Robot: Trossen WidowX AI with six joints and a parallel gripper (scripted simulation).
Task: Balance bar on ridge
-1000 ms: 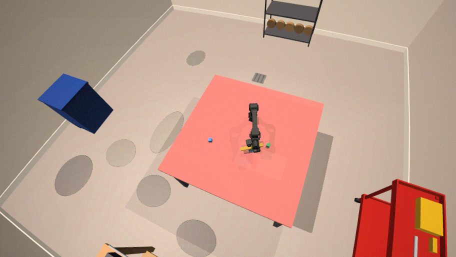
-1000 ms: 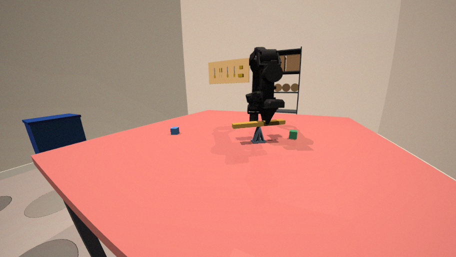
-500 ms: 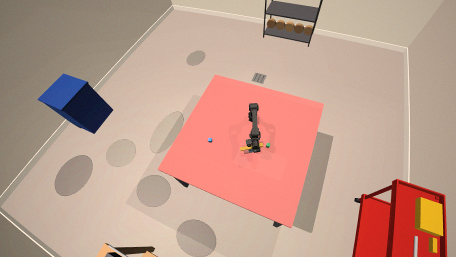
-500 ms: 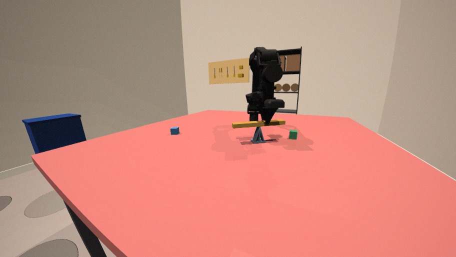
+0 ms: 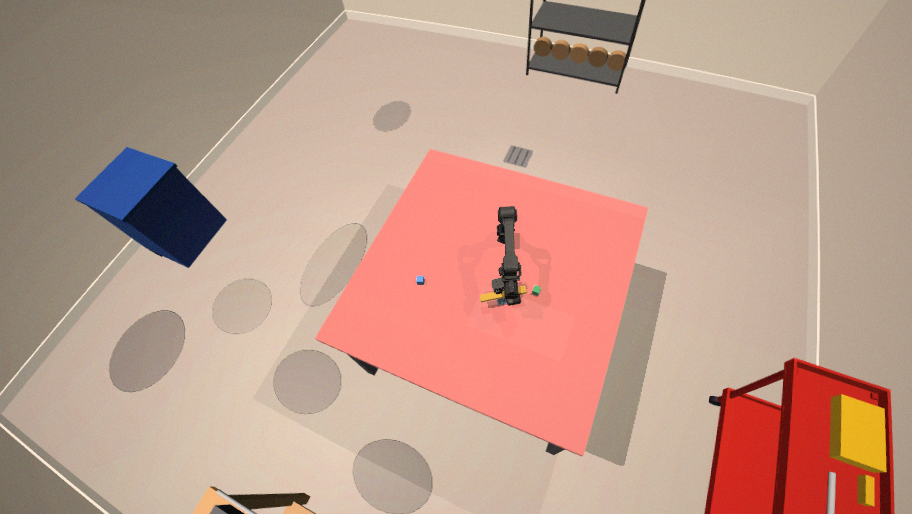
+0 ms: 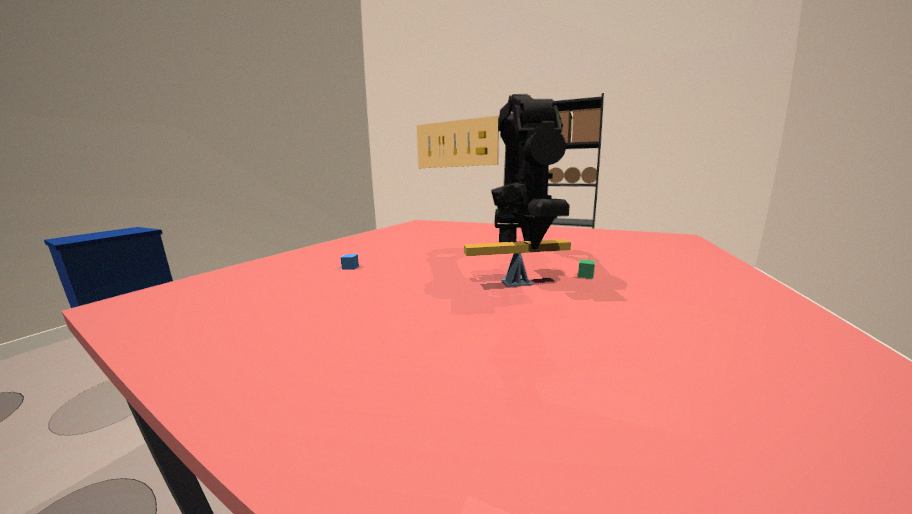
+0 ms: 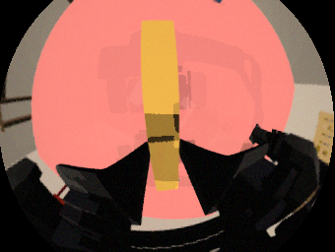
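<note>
The yellow bar is 20 mm ahead of my gripper tip and 20 mm to the right of it. The rest, counted from my gripper tip: small green cube: 80 mm behind, 110 mm to the left, 60 mm below; small blue cube: 70 mm ahead, 440 mm to the right, 60 mm below.
</note>
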